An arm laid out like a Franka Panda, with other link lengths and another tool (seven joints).
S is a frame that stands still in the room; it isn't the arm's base.
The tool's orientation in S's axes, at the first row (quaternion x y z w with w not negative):
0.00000, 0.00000, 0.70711, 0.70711
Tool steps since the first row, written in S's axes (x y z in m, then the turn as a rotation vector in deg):
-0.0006, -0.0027, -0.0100, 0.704, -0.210, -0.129
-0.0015, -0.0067, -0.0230, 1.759, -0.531, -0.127
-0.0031, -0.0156, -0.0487, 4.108, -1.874, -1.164
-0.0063, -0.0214, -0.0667, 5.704, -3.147, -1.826
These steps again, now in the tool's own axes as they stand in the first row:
-0.0027, 0.0006, -0.0100, -0.210, -0.704, -0.129
-0.0067, 0.0015, -0.0230, -0.531, -1.759, -0.127
-0.0156, 0.0031, -0.0487, -1.874, -4.108, -1.164
-0.0214, 0.0063, -0.0667, -3.147, -5.704, -1.826

